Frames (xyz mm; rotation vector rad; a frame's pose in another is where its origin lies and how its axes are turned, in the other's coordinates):
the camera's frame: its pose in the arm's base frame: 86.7 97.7 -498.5 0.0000 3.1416 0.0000
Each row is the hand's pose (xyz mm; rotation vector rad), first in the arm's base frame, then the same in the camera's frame.
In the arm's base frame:
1: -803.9 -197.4 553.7 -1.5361 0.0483 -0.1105
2: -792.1 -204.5 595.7 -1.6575 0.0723 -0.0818
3: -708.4 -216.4 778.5 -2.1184 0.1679 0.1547
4: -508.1 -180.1 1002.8 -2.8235 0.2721 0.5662
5: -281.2 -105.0 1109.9 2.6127 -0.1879 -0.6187
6: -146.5 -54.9 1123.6 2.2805 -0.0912 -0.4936
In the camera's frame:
1: 890.6 -295.1 -1052.2 0.1548 -2.2237 -2.1514
2: 878.8 -302.2 -1094.2 0.1119 -2.0766 -2.2682
3: 795.1 -314.1 -1277.0 -0.1913 -1.4578 -2.6191
4: 594.8 -277.8 -1501.3 -0.5764 -0.3686 -2.8743
5: 367.9 -202.7 -1608.4 -0.6750 0.6722 -2.8504
6: 233.2 -152.6 -1622.1 -0.5972 1.2054 -2.7593

